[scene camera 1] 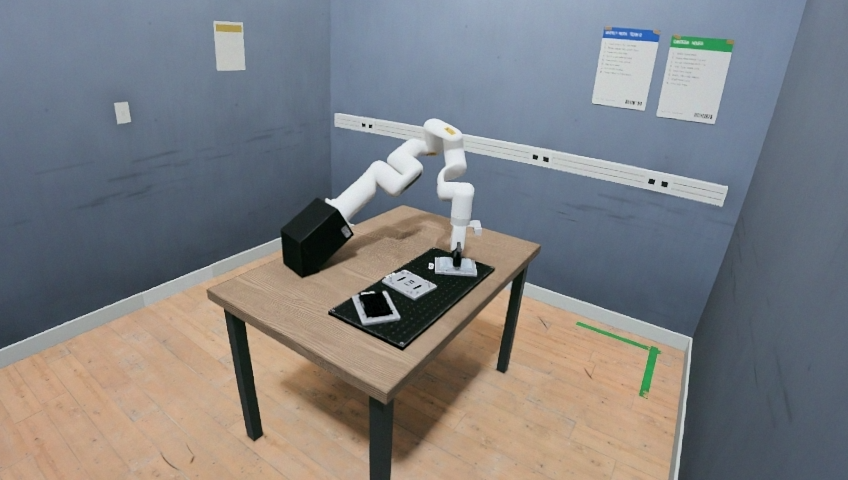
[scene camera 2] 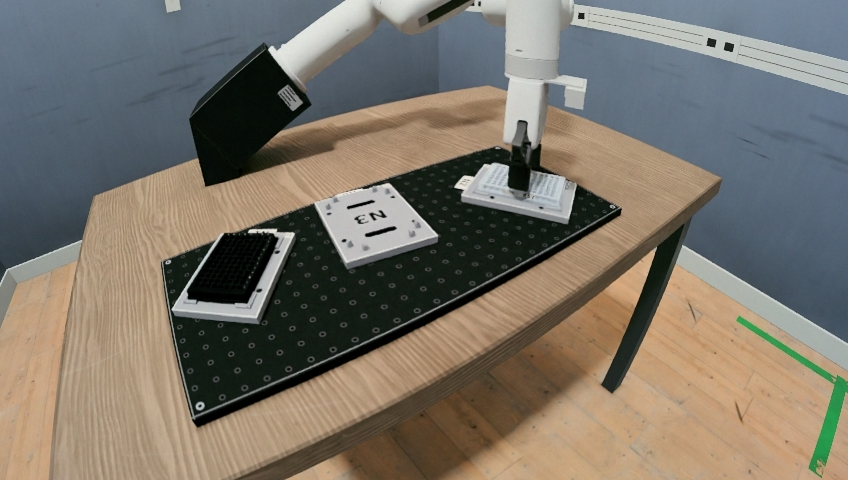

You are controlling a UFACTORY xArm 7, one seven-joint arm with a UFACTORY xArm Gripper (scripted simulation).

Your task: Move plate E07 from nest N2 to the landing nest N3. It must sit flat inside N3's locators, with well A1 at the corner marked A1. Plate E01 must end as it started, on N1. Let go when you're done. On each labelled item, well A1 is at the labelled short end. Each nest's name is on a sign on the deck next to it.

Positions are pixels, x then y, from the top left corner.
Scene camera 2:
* black well plate: 231, 273
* clear well plate: 545, 189
